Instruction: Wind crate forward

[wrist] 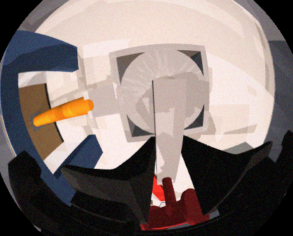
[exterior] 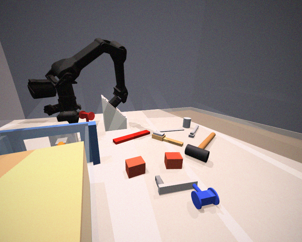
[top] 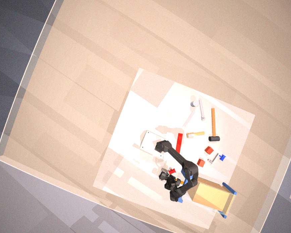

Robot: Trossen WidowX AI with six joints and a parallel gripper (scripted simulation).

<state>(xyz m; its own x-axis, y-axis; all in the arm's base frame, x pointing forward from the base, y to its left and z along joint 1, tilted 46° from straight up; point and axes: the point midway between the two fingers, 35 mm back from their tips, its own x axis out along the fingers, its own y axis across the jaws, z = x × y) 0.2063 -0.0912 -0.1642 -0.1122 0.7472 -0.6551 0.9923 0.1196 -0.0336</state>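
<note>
My gripper tip is now 20 mm to the right of the winch handle and 20 mm below it. The rest, counted from my gripper tip: red knob 50 mm to the left, 50 mm above; then winch 10 mm behind, 60 mm to the right, 60 mm below; then blue steel frame 160 mm ahead, 30 mm to the right, 20 mm above.
</note>
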